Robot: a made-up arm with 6 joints.
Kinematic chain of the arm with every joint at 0, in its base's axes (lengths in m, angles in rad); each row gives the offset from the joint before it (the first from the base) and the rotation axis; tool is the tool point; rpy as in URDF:
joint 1: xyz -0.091 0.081 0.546 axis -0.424 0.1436 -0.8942
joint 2: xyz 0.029 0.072 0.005 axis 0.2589 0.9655 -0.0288
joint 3: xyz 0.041 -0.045 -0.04 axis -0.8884 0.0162 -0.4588
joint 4: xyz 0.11 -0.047 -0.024 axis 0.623 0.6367 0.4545
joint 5: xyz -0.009 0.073 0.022 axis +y
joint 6: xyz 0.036 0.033 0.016 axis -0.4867 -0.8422 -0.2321
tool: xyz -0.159 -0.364 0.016 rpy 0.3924 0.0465 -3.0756
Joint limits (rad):
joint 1: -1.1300..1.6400
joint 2: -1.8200..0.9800
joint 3: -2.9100..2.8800
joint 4: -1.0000..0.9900
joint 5: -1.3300..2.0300
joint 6: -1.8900..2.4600
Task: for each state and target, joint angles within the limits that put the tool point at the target. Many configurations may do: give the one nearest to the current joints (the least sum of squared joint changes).
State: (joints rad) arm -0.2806 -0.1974 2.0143 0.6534 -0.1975 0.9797
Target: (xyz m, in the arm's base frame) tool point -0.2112 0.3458 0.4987
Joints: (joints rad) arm -0.1617 -1.0167 2.5665 0.7358 -0.2023 1.0519
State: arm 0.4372 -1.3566 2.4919 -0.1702 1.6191 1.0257
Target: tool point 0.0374 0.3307 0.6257
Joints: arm -0.2809 -1.7941 2.2143 -0.8471 1.2584 1.0972
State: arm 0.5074 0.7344 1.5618 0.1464 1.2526 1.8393
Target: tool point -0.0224 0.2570 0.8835
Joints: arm -0.1117 -0.2086 1.8537 0.6305 1.4499 1.7698
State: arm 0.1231 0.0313 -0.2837 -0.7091 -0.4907 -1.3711
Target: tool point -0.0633 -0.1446 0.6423
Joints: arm -0.0774 0.0620 0.4127 -1.0000 -0.7019 -1.2367
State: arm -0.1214 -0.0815 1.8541 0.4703 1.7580 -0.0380
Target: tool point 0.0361 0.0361 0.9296
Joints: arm -0.1611 -0.1614 1.9192 0.7594 1.9407 0.6799
